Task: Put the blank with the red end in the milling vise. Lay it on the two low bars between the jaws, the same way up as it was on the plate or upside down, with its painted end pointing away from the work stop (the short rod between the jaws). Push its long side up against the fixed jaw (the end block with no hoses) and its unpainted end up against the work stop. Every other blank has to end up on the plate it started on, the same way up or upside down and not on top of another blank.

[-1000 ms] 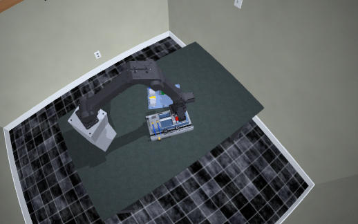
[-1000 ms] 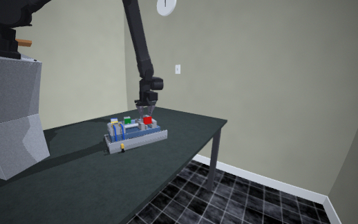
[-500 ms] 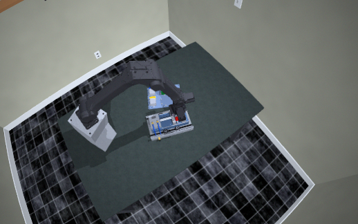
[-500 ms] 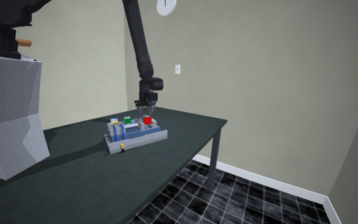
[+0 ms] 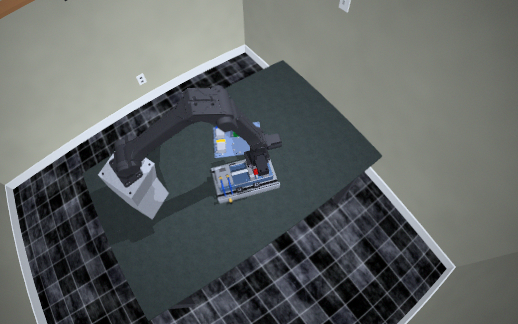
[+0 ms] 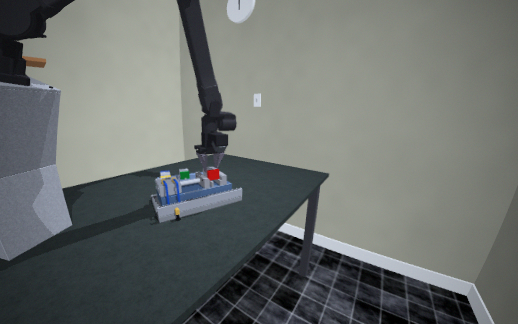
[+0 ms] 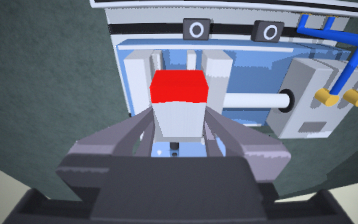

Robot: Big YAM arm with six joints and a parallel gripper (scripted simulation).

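Now: hand 3 cm short of the work stop, 4 cm to the right of it and 3 cm above it. Also, from my hand: blue plate 8 cm ahead, 22 cm to the left, 11 cm below; then yellow-ended blank 2 cm behind, 24 cm to the left, 9 cm below; then green-ended blank 10 cm ahead, 26 cm to the left, 9 cm below.
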